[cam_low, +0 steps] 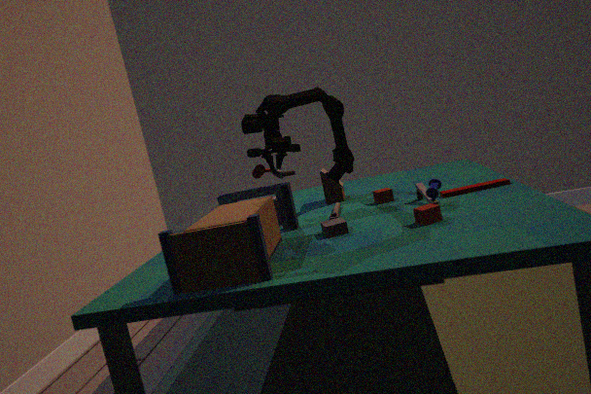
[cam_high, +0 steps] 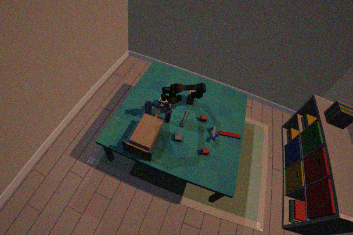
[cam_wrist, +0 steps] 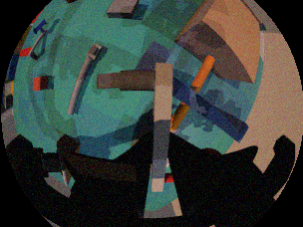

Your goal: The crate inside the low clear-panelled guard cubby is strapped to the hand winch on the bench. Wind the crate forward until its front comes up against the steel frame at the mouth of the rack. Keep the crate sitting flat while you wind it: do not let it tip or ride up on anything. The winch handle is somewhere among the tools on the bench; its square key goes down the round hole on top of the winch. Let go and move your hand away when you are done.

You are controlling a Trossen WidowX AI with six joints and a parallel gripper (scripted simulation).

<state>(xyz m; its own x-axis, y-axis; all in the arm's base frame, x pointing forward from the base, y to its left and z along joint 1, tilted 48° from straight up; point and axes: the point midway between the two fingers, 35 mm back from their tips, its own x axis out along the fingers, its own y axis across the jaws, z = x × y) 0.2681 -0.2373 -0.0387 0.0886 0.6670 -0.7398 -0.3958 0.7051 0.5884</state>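
My gripper tip is now 1 cm past the red-knobbed handle, 1 cm to the left of it and 1 cm below it. From my gripper tip the other things lie so: red knob 3 cm behind, 5 cm to the right, 2 cm above; then winch 13 cm behind, 8 cm to the right, 16 cm below; then steel frame 4 cm ahead, 8 cm to the right, 9 cm below.
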